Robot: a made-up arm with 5 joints.
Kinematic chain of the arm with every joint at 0, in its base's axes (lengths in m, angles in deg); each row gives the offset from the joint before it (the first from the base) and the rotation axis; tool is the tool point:
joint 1: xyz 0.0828 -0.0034 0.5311 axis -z
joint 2: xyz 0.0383 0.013 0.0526 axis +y
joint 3: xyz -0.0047 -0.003 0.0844 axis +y
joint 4: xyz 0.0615 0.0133 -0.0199 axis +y
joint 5: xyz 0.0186 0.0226 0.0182 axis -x
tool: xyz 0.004 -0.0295 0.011
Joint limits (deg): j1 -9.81..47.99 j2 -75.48..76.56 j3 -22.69..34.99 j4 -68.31..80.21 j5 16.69..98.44
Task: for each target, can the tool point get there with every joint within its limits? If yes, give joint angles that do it. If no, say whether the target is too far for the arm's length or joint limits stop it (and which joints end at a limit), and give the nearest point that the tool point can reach.
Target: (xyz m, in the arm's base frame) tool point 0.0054 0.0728 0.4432
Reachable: no: joint limits stop it (at a limit: joint 1, joint 2, joint 3, joint 4) | nearest point 0.1189 0.0598 0.5156 | short by 0.135 m
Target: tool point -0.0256 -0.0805 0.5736
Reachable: no: joint limits stop it (at a limit: joint 1, joint 2, joint 3, joint 4) | nearest point 0.0153 0.0074 0.6315 | short by 0.113 m
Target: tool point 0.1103 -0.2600 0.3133
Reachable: no: too far | nearest point 0.2017 -0.1003 0.5019 | short by 0.263 m
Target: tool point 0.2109 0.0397 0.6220
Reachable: yes | joints 2.97 -10.87 25.98 59.27 76.42
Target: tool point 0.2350 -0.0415 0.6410
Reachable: yes | joints 34.21 0.57 5.04 60.88 84.49
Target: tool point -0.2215 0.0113 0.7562
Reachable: no: too far | nearest point -0.0093 0.0300 0.6820 | short by 0.226 m
